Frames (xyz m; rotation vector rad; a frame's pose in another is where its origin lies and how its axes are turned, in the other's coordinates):
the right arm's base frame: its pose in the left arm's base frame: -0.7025 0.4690 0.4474 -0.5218 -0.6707 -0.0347
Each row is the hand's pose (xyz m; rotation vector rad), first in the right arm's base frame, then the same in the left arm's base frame.
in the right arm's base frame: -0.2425 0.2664 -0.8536 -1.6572 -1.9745 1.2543
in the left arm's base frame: -0.3428 0.2656 -0.3819 1.9451 1.5004 -1.0398
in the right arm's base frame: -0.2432 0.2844 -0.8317 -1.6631 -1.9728 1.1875
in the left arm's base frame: -0.3526 0.2916 -0.3759 1.9608 1.5436 -0.9909
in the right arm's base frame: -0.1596 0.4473 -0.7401 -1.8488 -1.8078 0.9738
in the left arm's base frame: -0.3085 0.4880 -0.3385 2.1536 1.5331 -0.7303
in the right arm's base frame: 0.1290 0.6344 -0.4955 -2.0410 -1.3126 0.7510
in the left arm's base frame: -0.1875 0.8051 -0.0878 2.6144 1.3803 -0.3813
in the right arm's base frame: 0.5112 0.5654 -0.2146 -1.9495 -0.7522 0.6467
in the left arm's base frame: -0.0640 0.9288 0.3585 -2.7072 -1.0148 0.1495
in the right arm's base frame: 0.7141 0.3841 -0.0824 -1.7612 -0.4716 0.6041
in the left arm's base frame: -0.0168 0.8605 0.6494 -2.4694 -0.7862 0.0851
